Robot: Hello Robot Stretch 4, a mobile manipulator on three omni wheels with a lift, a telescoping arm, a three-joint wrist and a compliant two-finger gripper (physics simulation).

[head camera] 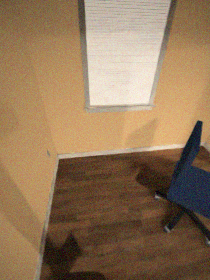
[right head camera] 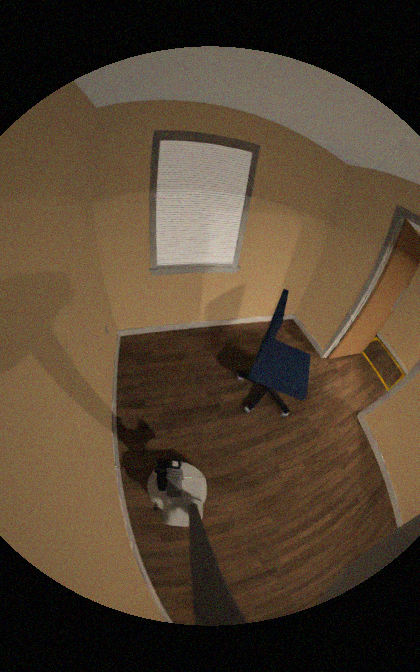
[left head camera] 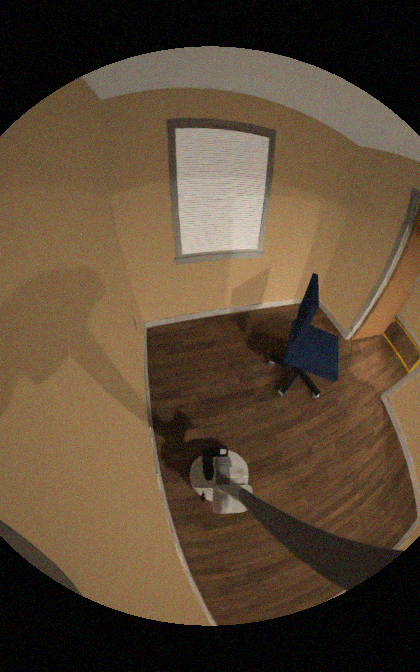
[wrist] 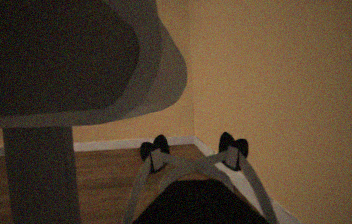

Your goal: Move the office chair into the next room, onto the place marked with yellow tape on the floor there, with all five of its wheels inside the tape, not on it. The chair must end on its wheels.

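The blue office chair stands upright on its wheels, ahead and to the right of my base, apart from it. Its backrest is on the window side, and several dark legs with pale wheels show. The yellow tape shows in part on the floor beyond the doorway at the right; the wall hides the rest. My gripper is open and empty, its fingertips well apart in the wrist view. The chair does not show in the wrist view.
My round white base stands near the left wall. A window is in the far wall. An orange-brown door stands by the doorway at the right. A wall corner with white baseboard juts in on the near side of the doorway.
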